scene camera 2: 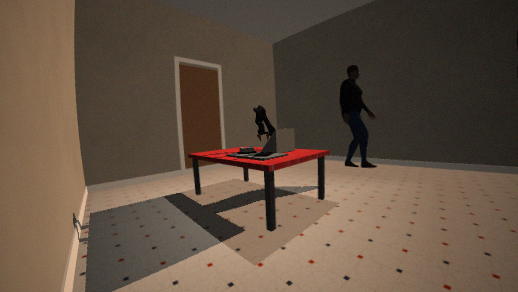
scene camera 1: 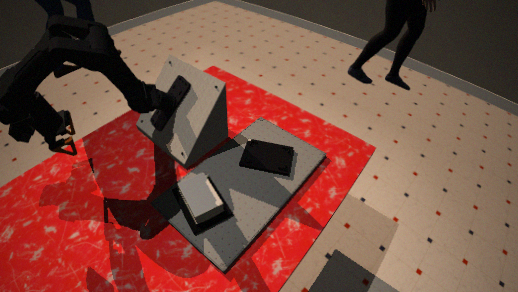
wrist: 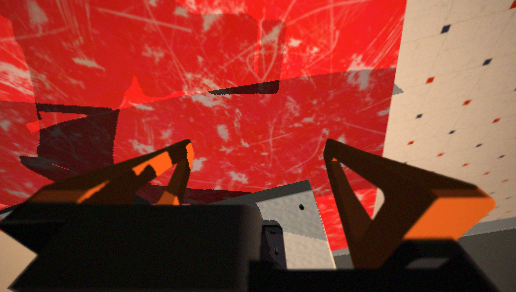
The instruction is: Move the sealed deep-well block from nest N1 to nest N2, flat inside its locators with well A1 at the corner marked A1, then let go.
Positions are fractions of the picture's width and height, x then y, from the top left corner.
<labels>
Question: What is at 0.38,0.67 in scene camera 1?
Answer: A pale grey block.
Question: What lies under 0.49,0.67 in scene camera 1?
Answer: A perforated grey plate.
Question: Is my gripper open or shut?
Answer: Open.
</labels>
